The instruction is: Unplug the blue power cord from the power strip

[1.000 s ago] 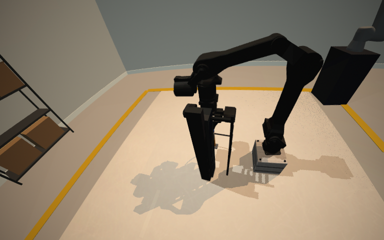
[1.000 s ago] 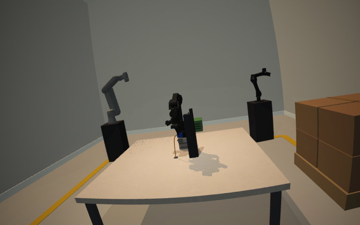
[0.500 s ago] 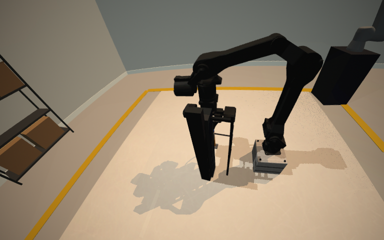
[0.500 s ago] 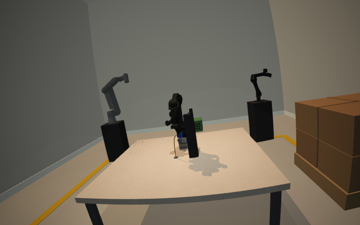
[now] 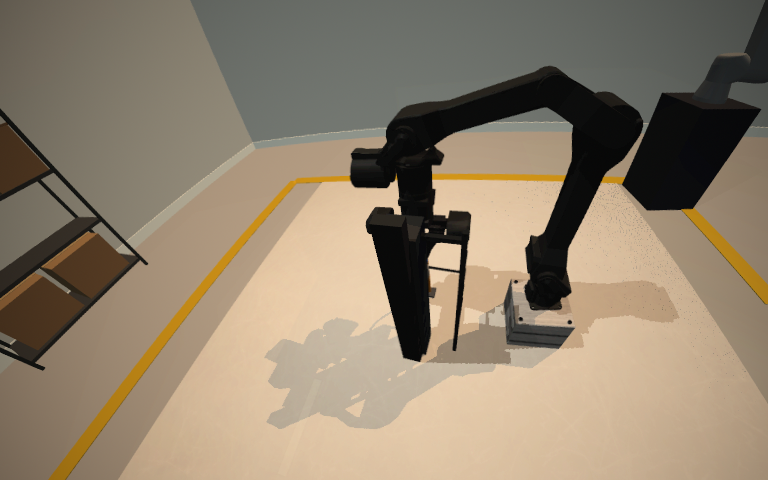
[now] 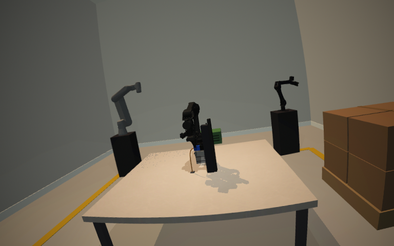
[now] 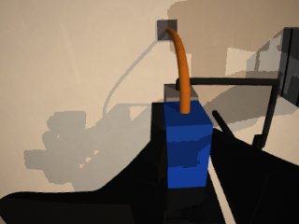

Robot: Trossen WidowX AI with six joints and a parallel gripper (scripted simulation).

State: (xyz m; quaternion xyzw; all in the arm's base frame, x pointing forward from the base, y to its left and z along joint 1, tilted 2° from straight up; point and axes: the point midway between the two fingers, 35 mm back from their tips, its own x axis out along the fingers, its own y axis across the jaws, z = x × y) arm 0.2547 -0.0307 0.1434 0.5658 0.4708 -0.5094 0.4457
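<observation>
Now: gripper tip 3 cm to the right of the blue plug. Also, from my gripper tip: black power strip (2 cm ahead, 10 cm to the left, 2 cm below); then grey anchor (1 cm behind, 5 cm to the right, 20 cm below).
</observation>
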